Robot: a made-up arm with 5 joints.
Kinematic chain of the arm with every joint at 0, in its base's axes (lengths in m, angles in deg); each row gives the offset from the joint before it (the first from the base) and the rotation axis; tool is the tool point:
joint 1: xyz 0 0 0.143 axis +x
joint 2: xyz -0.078 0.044 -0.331 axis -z
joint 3: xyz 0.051 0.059 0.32 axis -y
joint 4: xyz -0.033 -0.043 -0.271 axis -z
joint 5: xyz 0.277 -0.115 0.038 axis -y
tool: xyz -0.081 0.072 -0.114
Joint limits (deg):
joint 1: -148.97..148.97
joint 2: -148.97..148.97
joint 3: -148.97..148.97
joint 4: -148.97..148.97
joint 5: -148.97..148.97
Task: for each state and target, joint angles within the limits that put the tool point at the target. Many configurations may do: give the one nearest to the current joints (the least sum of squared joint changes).
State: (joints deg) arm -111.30 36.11 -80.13 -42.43 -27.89
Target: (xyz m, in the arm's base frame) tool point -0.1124 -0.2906 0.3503
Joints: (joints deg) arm -148.97 35.69 -45.95 -29.29 -17.22
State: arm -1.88 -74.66 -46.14 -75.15 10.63
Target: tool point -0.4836 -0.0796 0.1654
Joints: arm -10.81 -57.83 -85.51 -102.65 27.11
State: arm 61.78 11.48 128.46 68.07 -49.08
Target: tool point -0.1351 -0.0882 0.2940
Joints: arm 9.29 57.73 148.97 31.53 -89.10
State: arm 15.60 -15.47 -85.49 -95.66 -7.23
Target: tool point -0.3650 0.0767 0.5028
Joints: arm 36.51 -9.36 -113.11 -117.17 32.27
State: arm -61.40 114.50 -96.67 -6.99 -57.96
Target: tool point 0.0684 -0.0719 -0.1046
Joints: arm -72.48 126.48 -87.28 -16.58 -34.50
